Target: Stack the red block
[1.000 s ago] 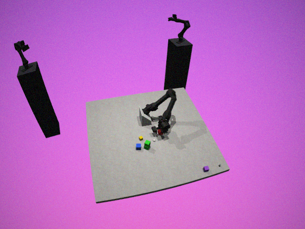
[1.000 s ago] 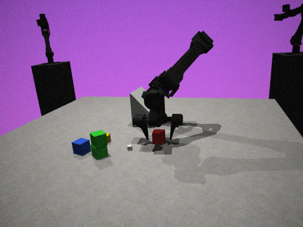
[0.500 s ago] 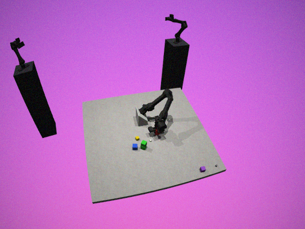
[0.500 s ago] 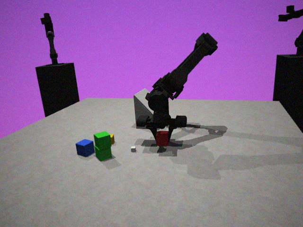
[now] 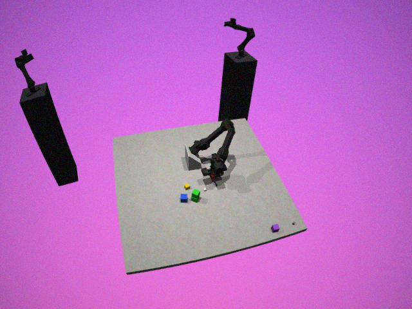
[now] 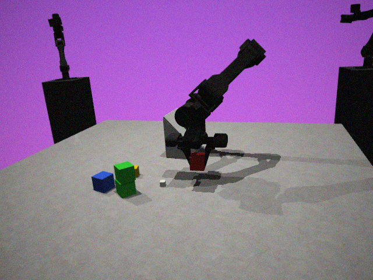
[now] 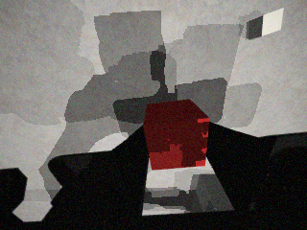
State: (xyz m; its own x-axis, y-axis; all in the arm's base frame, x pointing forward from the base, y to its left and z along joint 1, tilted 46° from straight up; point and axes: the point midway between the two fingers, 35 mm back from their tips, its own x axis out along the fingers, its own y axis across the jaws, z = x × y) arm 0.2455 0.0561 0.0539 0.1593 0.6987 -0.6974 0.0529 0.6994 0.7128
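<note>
Right now my gripper tip is 10 cm short of the blue cube, 28 cm to the left of it and 1 cm above it. The rest, counted from my gripper tip: tiny white cube: 7 cm ahead, 10 cm to the right, 3 cm below; yellow cube: 22 cm to the right, 2 cm below; red block: 1 cm above.
</note>
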